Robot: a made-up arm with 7 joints.
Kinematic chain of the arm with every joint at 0, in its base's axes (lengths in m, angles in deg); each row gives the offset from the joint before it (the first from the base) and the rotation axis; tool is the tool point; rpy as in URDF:
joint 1: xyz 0 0 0 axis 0.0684 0.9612 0.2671
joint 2: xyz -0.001 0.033 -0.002 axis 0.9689 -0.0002 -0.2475
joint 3: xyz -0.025 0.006 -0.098 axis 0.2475 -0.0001 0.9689
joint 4: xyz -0.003 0 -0.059 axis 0.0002 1 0
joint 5: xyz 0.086 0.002 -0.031 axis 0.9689 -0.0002 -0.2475
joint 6: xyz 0.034 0 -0.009 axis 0.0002 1 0
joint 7: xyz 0.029 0 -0.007 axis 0.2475 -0.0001 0.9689
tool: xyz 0 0 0 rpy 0 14.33 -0.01
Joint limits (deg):
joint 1: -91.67..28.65
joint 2: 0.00..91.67
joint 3: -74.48..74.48
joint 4: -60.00..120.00
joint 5: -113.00..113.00
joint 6: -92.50..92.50
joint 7: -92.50..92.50
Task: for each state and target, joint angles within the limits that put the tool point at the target. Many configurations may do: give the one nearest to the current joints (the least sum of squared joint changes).
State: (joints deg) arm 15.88 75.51 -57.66 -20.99 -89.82 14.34 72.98
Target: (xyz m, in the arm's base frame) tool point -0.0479 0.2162 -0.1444
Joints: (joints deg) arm 25.79 91.67 -58.98 2.53 -88.67 16.28 72.98
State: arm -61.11 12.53 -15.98 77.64 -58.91 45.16 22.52
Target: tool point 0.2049 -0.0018 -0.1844
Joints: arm -39.78 14.65 -21.75 27.97 -69.80 62.36 22.52
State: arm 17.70 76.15 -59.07 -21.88 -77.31 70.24 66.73
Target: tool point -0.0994 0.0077 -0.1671
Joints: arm 25.07 40.51 -70.00 -18.49 -76.72 65.77 66.73
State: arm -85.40 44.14 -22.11 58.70 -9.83 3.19 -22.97
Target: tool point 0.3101 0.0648 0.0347
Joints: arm -87.77 36.19 -24.65 48.06 -9.85 1.10 -22.97
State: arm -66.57 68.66 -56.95 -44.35 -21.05 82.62 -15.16
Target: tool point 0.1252 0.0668 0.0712
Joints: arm -81.65 91.67 -33.44 -54.69 -16.10 92.50 -15.16
